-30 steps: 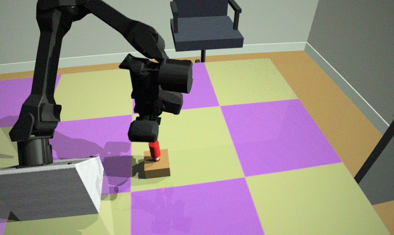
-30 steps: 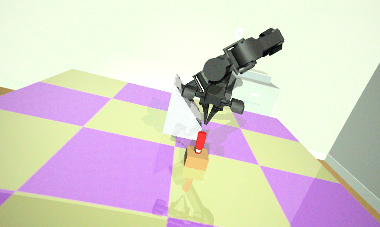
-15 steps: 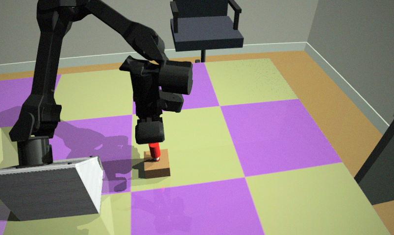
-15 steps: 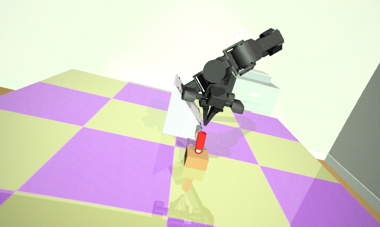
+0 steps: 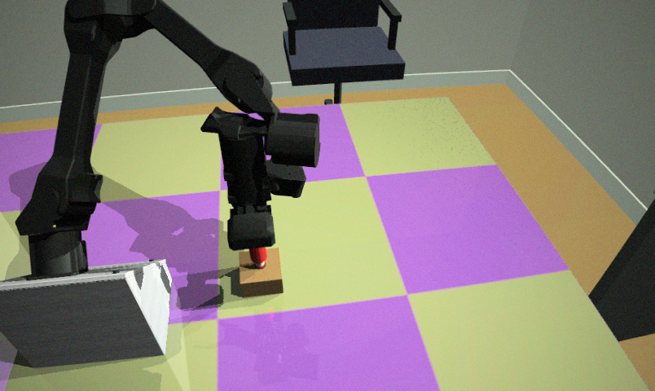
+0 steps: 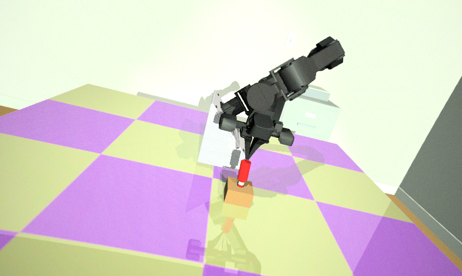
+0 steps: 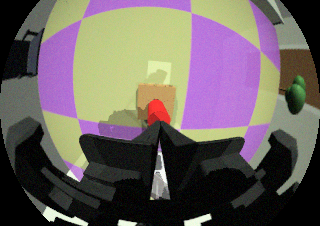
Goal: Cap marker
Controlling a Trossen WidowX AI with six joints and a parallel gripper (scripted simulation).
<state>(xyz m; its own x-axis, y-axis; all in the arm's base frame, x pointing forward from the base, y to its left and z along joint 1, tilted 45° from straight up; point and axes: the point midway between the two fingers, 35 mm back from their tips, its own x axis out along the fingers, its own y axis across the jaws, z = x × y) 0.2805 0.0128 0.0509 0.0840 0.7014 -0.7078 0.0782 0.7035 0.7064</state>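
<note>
My gripper tip is 30 mm above the red cap. Round my gripper tip: tan holder block (100 mm below); white band (70 mm below).
</note>
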